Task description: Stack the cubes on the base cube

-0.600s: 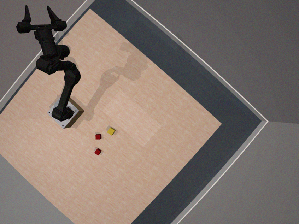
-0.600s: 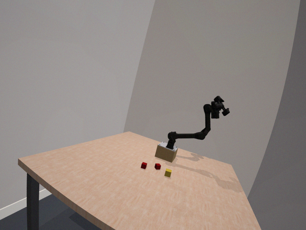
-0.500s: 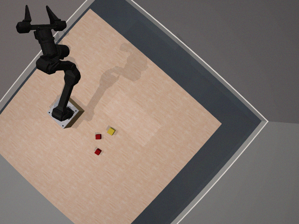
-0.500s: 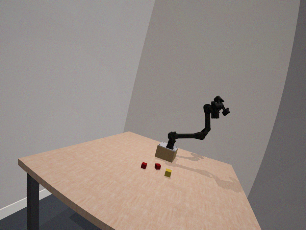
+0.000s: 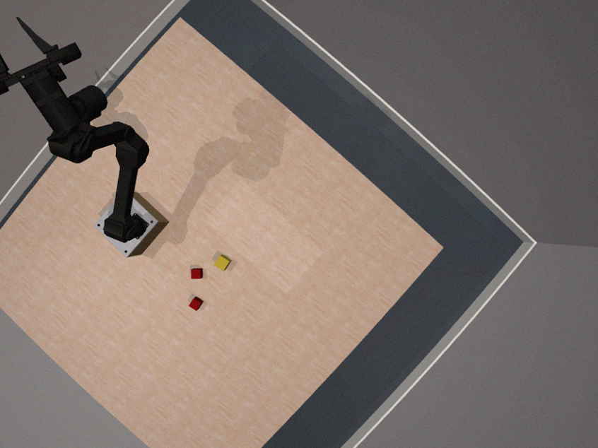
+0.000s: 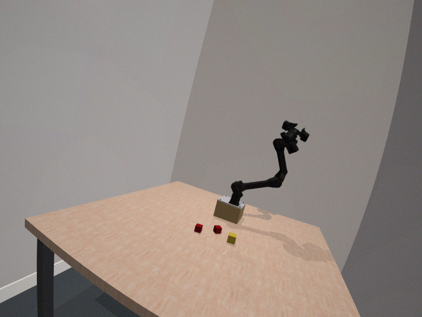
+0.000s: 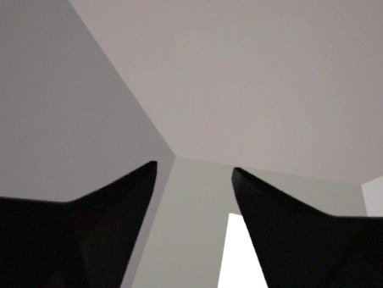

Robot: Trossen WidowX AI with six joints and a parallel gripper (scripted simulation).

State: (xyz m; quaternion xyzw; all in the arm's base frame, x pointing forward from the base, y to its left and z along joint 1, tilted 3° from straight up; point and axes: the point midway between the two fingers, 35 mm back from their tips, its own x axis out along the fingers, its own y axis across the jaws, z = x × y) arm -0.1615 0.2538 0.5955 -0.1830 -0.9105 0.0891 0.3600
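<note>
My gripper tip is now 69 cm above the yellow base cube, 50 cm short of it and 23 cm to the left of it.
</note>
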